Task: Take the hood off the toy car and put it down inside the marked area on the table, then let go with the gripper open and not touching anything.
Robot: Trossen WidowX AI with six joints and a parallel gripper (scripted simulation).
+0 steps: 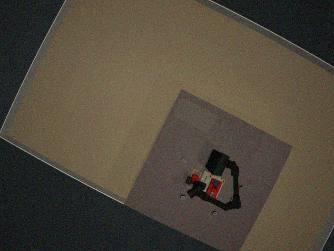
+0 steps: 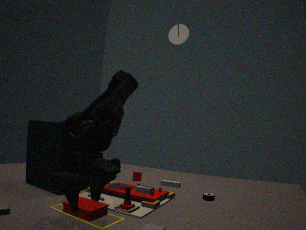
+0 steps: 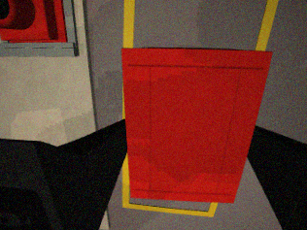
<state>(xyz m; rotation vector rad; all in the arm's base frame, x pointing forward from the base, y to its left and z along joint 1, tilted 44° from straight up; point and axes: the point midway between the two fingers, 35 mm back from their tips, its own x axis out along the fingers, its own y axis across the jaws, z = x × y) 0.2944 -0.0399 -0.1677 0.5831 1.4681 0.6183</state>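
My gripper tip is now 10 mm below the red hood. Also, from my gripper tip: black ring: 230 mm ahead, 340 mm to the left.
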